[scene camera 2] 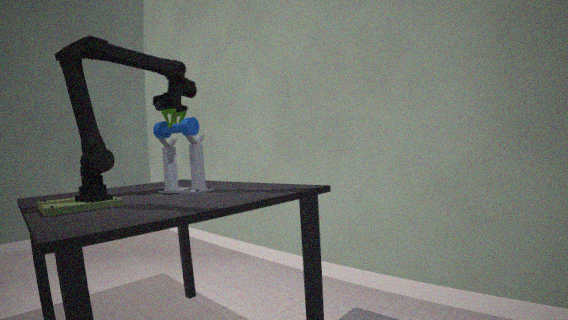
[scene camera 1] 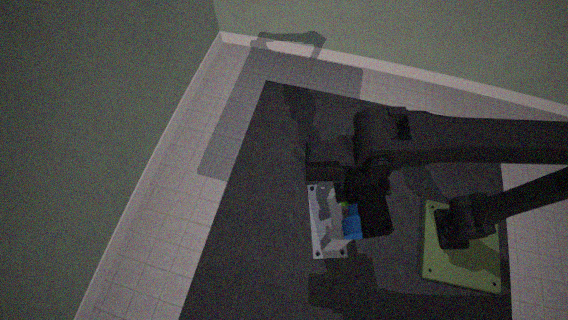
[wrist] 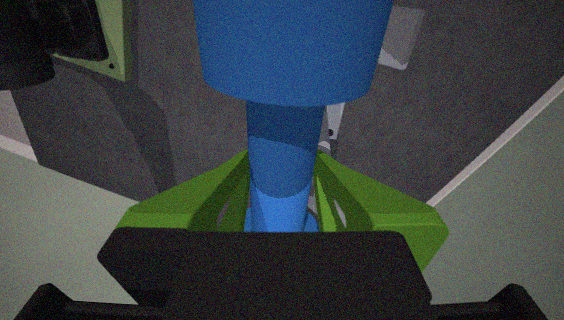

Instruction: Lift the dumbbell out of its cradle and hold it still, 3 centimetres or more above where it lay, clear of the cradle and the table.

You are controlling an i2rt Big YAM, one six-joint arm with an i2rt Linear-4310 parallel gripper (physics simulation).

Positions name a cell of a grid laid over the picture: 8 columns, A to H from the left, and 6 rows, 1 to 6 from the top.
Scene:
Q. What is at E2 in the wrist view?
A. A blue dumbbell.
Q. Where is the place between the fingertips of the gripper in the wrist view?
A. D3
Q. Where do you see a pale grey cradle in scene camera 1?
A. At E5

